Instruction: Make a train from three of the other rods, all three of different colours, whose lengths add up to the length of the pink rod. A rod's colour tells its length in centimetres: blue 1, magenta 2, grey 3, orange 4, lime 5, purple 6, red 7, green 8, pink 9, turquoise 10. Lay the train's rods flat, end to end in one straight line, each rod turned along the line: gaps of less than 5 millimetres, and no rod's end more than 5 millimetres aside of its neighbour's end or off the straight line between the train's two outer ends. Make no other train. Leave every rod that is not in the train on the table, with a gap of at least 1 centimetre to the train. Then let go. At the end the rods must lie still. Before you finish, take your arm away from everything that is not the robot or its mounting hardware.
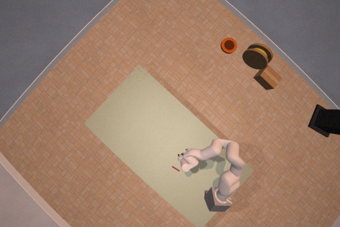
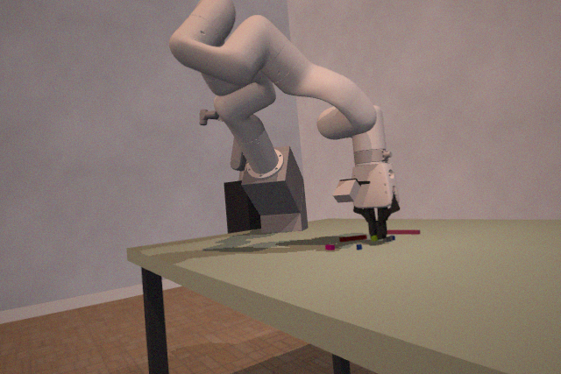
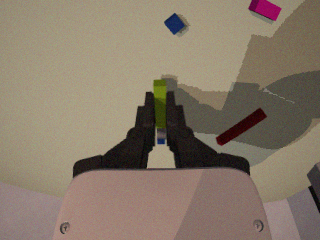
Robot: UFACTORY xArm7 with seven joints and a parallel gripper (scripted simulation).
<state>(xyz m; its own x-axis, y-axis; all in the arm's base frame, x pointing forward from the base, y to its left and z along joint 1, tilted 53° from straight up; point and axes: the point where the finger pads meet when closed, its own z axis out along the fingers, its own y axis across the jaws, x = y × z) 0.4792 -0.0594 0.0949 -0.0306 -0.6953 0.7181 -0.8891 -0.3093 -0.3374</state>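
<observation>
My hand is 2 cm above the lime rod. The rest, counted from my hand: grey rod (4 cm to the left, 3 cm below); red rod (10 cm behind, 5 cm to the left, 3 cm below); magenta rod (8 cm behind, 8 cm to the right, 3 cm below).
</observation>
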